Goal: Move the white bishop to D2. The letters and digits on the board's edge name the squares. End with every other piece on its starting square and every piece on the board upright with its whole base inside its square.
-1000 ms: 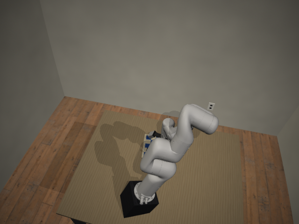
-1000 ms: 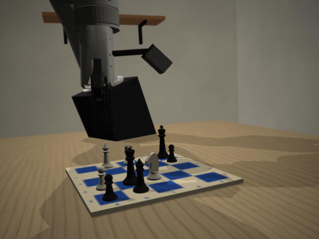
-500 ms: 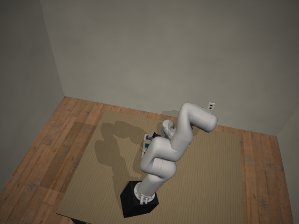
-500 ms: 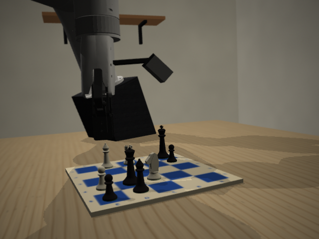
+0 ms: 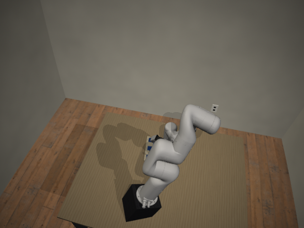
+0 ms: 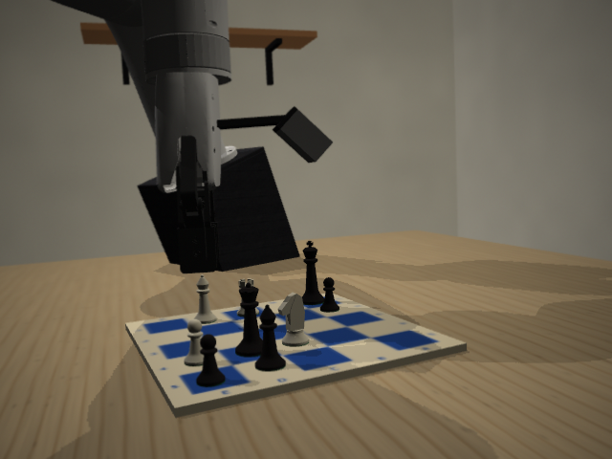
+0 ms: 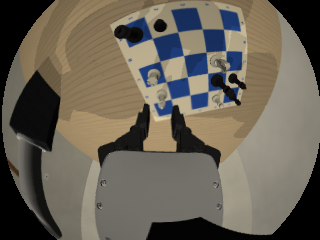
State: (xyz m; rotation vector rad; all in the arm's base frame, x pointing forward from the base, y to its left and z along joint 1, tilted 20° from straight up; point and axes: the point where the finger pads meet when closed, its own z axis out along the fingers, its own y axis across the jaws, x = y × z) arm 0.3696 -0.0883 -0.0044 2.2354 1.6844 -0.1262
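The white bishop is 50 mm below my hand. Round my hand: board: 70 mm below, 70 mm ahead, 50 mm to the left; then black queen: 110 mm ahead, 40 mm below, 10 mm to the left; then white pawn: 110 mm ahead, 60 mm below, 30 mm to the right.
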